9 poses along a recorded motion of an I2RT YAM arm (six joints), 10 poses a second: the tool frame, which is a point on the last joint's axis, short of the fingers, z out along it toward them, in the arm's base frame.
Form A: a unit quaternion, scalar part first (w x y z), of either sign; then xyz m.
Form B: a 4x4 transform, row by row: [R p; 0 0 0 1], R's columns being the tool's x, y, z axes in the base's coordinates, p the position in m. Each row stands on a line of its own. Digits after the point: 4 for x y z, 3 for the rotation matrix.
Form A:
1: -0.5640 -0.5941 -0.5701 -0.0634 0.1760 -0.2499 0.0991
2: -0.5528 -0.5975 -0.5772 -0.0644 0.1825 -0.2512 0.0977
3: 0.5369 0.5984 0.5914 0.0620 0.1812 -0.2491 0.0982
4: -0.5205 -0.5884 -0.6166 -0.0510 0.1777 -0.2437 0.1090
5: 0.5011 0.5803 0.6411 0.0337 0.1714 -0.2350 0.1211
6: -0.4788 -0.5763 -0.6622 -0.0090 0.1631 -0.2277 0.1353
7: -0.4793 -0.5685 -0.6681 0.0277 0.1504 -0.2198 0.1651
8: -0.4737 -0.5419 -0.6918 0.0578 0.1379 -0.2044 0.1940
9: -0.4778 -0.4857 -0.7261 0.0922 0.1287 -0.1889 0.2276
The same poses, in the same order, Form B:
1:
0.342 0.606 0.718 0.1760
0.749 0.286 -0.598 -0.2499
-0.568 0.742 -0.356 0.0991
0 0 0 1

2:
0.325 0.619 0.715 0.1825
0.761 0.278 -0.586 -0.2512
-0.561 0.735 -0.380 0.0977
0 0 0 1

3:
0.293 0.641 0.709 0.1812
0.774 0.276 -0.569 -0.2491
-0.561 0.716 -0.416 0.0982
0 0 0 1

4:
0.234 0.673 0.702 0.1777
0.779 0.302 -0.550 -0.2437
-0.582 0.675 -0.453 0.1090
0 0 0 1

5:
0.176 0.710 0.682 0.1714
0.778 0.324 -0.538 -0.2350
-0.603 0.625 -0.496 0.1211
0 0 0 1

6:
0.123 0.755 0.645 0.1631
0.772 0.336 -0.540 -0.2277
-0.624 0.564 -0.541 0.1353
0 0 0 1

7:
0.106 0.786 0.609 0.1504
0.733 0.352 -0.582 -0.2198
-0.672 0.508 -0.539 0.1651
0 0 0 1

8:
0.036 0.805 0.593 0.1379
0.695 0.406 -0.593 -0.2044
-0.718 0.433 -0.545 0.1940
0 0 0 1

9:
-0.072 0.794 0.604 0.1287
0.617 0.511 -0.598 -0.1889
-0.783 0.330 -0.526 0.2276
0 0 0 1

